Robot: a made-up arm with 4 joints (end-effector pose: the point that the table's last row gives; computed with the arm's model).
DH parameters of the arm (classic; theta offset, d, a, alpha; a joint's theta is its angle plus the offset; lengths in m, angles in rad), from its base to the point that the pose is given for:
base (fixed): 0 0.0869 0 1.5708
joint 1: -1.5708 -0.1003 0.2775 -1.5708
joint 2: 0 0.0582 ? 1.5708
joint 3: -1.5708 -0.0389 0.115 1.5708
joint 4: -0.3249 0 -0.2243 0
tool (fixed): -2.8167 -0.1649 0 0
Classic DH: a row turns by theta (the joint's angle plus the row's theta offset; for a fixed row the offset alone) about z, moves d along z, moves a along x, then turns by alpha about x.
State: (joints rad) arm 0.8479 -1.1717 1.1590 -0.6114
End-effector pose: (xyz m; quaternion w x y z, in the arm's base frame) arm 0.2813 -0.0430 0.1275 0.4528 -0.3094 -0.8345 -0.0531
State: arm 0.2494 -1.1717 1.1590 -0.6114
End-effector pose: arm 0.2552 -0.0430 -0.0381 0.6787 -0.3113 -0.6639 0.0405
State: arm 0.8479 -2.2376 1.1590 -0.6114
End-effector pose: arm 0.2234 0.1127 0.1785 0.2658 -0.7367 -0.6187 0.0623
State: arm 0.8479 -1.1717 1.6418 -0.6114
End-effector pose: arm 0.2615 0.0299 0.1515 0.3188 -0.2487 -0.9062 0.1235
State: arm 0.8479 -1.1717 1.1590 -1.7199
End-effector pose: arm 0.2687 -0.2491 0.0129 0.3571 0.1761 -0.8724 -0.2834
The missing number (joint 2, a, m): 0.0462
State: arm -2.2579 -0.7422 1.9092 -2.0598
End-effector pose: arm -0.4931 -0.1561 0.0956 0.7435 -0.0470 0.2357 -0.6241
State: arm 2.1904 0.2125 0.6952 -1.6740
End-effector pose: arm 0.4956 0.0034 0.4453 0.1385 0.7845 -0.6027 -0.0460
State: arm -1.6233 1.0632 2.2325 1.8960
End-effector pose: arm -0.0783 0.2594 -0.1683 0.8654 -0.3133 -0.0069 0.3909
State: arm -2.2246 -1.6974 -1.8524 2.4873
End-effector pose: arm -0.4002 0.3003 0.4357 0.2272 -0.3217 -0.8879 0.2376
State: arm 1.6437 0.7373 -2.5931 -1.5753
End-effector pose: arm 0.2414 -0.1573 0.2371 0.8034 -0.4345 0.1678 -0.3709
